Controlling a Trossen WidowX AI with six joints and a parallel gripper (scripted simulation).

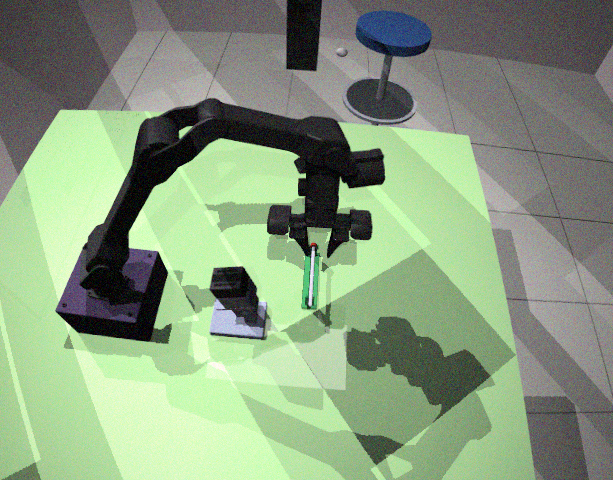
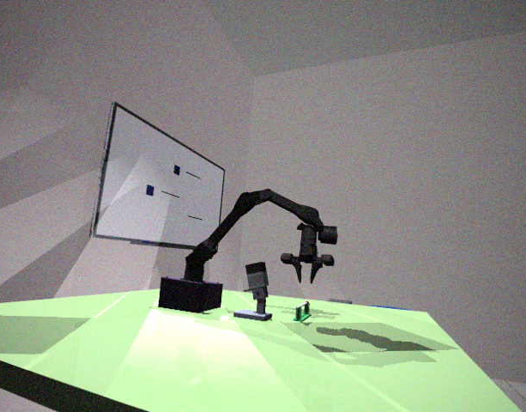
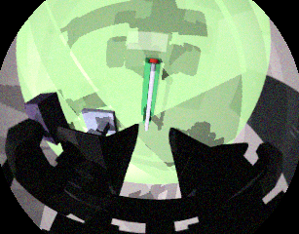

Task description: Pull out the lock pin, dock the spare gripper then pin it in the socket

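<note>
Now: the green fixture 1 cm behind my gripper tip, 1 cm to the left of it and 10 cm below it. From my gripper tip the other things lie so: spare gripper (13 cm behind, 11 cm to the right); then grey mount (13 cm behind, 11 cm to the right, 7 cm below).
</note>
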